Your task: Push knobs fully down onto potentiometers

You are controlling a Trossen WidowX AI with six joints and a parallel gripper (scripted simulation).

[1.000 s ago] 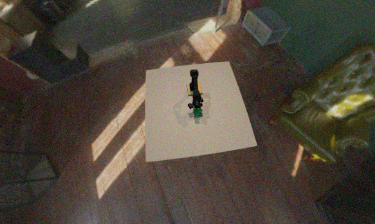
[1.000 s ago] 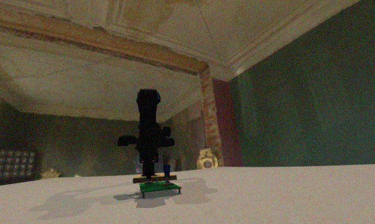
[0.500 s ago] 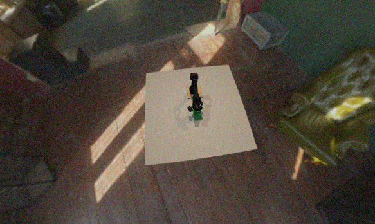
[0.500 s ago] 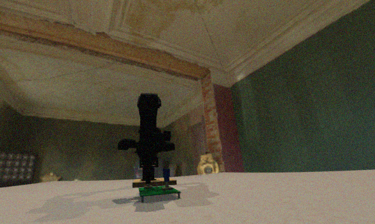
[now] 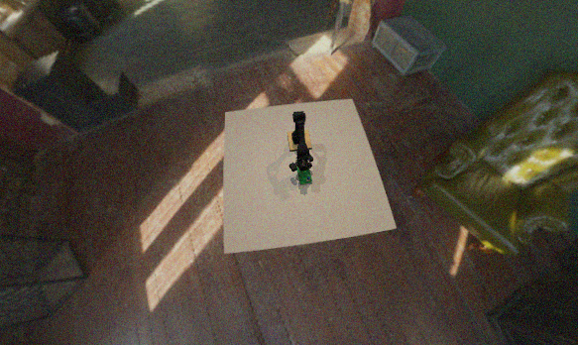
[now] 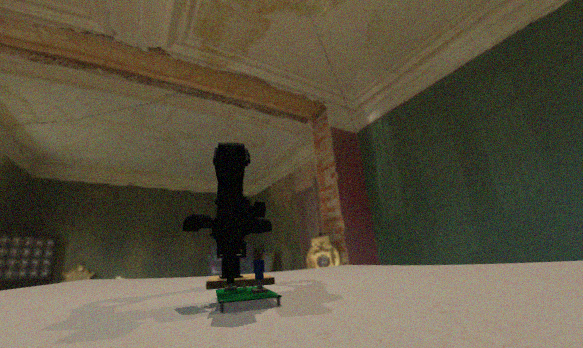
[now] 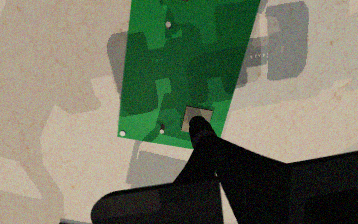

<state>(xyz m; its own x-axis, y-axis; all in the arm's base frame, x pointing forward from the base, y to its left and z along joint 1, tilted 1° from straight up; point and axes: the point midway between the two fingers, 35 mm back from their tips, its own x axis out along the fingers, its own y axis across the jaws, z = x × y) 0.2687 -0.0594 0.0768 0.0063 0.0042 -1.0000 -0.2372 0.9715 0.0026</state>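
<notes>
Now: the black knob 2 cm below my gripper tip. The rest, counted from my gripper tip: blue knob 11 cm ahead, 3 cm to the left; potentiometer 11 cm ahead, 3 cm to the left, 2 cm below.
</notes>
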